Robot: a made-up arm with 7 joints.
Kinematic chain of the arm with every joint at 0, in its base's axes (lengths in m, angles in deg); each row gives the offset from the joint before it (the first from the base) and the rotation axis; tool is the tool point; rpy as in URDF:
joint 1: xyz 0 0 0.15 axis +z
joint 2: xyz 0 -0.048 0.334 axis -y
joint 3: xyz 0 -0.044 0.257 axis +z
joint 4: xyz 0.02 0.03 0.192 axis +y
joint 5: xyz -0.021 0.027 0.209 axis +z
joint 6: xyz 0 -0.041 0.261 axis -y
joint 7: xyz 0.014 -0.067 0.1 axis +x
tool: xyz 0 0 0 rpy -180 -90 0
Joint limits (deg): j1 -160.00..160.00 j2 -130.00..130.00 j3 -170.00..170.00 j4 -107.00..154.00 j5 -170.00..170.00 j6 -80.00..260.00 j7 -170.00..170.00
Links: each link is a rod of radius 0.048 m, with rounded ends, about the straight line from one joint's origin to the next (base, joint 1, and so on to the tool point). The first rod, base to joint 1, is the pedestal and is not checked.
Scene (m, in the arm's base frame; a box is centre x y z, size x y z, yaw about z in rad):
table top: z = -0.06
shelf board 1: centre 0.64 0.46 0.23 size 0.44 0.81 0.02 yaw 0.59
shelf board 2: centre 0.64 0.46 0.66 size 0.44 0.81 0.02 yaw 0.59
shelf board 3: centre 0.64 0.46 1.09 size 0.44 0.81 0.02 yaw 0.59
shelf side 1: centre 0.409 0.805 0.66 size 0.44 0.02 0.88 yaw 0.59
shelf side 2: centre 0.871 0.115 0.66 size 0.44 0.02 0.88 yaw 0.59
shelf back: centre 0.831 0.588 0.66 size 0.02 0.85 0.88 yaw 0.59
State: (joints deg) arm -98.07 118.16 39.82 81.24 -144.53 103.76 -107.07
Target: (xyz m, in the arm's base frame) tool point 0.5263 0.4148 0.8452
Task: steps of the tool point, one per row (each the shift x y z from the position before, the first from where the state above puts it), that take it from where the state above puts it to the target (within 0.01 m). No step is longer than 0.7 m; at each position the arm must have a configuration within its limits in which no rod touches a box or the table.
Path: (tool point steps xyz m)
1: -0.1357 -0.0633 0.0043
2: -0.1113 -0.1020 -0.0042
3: -0.2075 0.2307 -0.1143
4: -0.4653 -0.0205 -0.0305
5: -0.3692 -0.4268 0.1890
6: 0.1496 -0.5404 0.3522
7: 0.5796 -0.1256 0.2710
8: 0.4422 0.3834 -0.0126
9: -0.0278 0.4145 -0.2542
10: 0.1162 0.0838 0.0137
11: 0.1114 0.0686 -0.0138

